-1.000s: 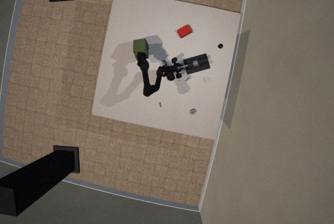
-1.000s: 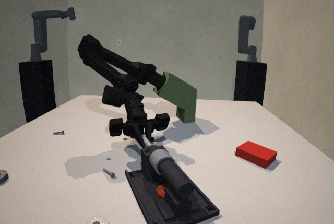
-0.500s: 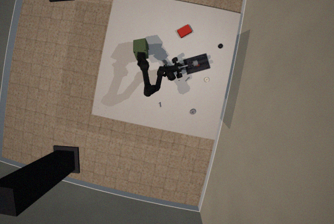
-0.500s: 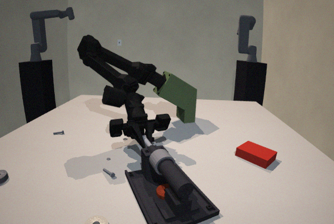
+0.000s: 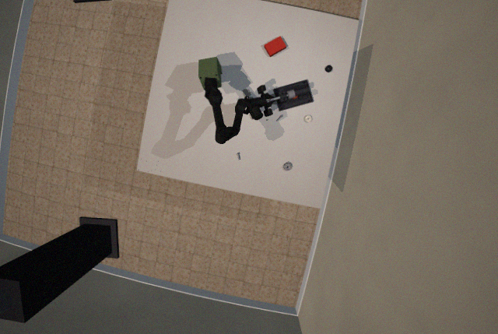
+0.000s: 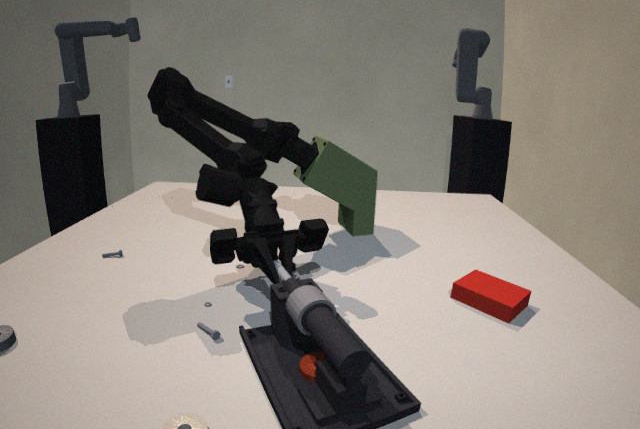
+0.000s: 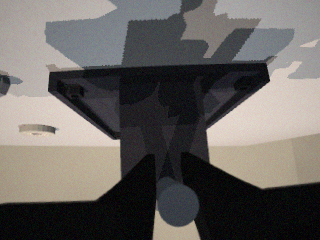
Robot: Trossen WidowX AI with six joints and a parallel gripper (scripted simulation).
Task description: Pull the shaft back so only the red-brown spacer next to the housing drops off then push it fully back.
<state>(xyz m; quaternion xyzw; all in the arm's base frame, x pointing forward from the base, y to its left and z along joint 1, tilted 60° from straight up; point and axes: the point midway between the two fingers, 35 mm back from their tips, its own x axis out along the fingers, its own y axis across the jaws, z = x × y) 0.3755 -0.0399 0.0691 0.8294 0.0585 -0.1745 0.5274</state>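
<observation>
Right now the thin grey shaft is 9 cm ahead of my hand and 3 cm to the left of it. The rest, counted from my hand: black disc (38 cm ahead, 23 cm to the left, 7 cm below); red block (36 cm to the left, 7 cm below, 2 cm ahead); red-brown spacer (15 cm ahead, 7 cm below, 5 cm to the left).
</observation>
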